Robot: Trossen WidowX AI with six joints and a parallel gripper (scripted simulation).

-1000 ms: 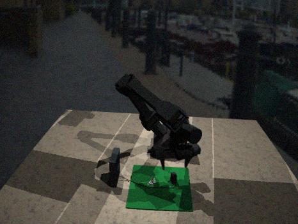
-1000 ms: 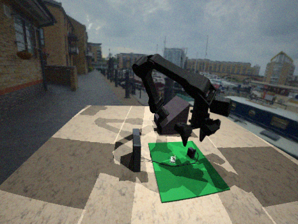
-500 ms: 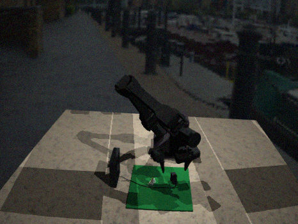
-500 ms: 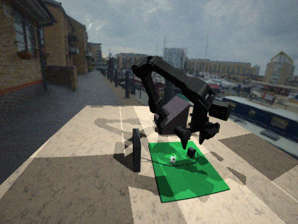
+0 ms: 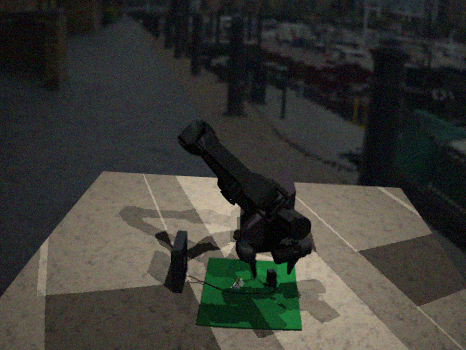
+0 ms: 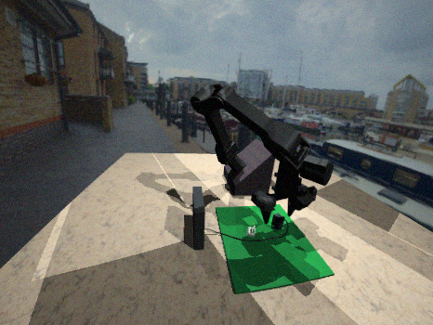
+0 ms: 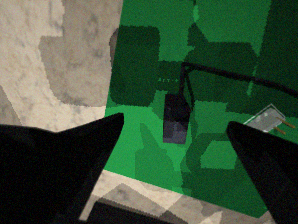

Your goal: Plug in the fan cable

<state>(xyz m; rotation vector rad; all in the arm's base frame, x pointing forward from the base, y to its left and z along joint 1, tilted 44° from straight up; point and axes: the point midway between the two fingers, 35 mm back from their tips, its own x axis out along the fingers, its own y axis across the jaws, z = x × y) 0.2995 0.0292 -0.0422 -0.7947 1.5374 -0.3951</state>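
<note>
The dark plug lies 1 cm below my gripper tip. The rest, counted from my gripper tip: green board 5 cm to the right, 4 cm below, 4 cm ahead; then pale four-pin header 9 cm to the right, 3 cm below, 2 cm ahead; then black fan 23 cm to the right, 3 cm above.
</note>
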